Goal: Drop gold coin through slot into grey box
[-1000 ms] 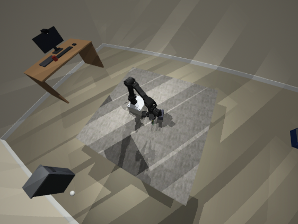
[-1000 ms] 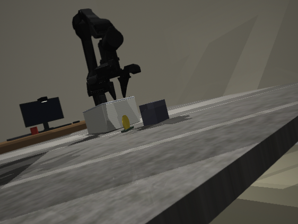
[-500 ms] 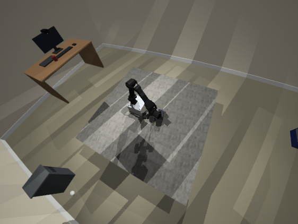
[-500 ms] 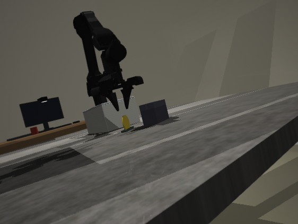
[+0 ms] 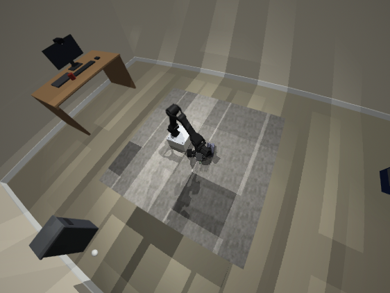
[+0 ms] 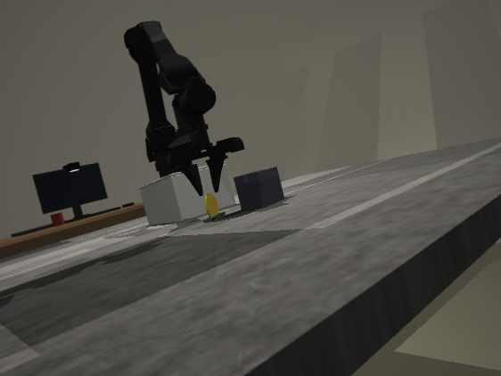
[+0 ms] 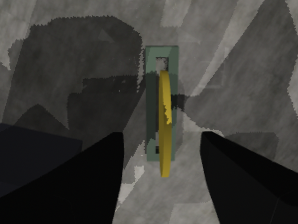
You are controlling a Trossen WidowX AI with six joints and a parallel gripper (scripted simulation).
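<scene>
The gold coin is 30 mm below my gripper tip.
</scene>
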